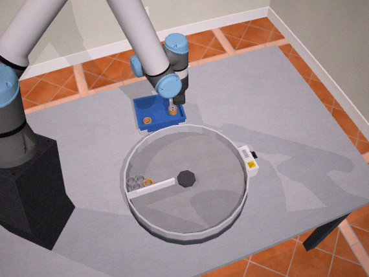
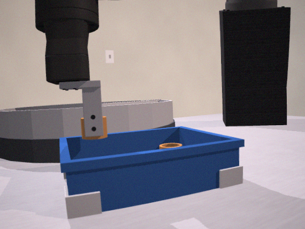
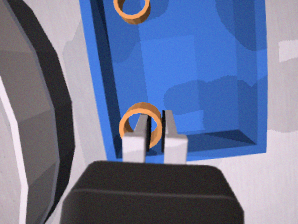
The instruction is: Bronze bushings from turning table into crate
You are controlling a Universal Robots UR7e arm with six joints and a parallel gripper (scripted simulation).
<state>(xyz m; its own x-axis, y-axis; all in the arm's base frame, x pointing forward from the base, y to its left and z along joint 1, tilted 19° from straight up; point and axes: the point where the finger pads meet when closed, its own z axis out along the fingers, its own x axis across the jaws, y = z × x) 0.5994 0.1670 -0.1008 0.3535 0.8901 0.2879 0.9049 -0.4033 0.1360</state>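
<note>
Now: the blue crate 50 mm behind my hand, 30 mm to the left of it and 50 mm below it. Also, from my hand: turning table 90 mm behind, 300 mm to the right, 20 mm below.
</note>
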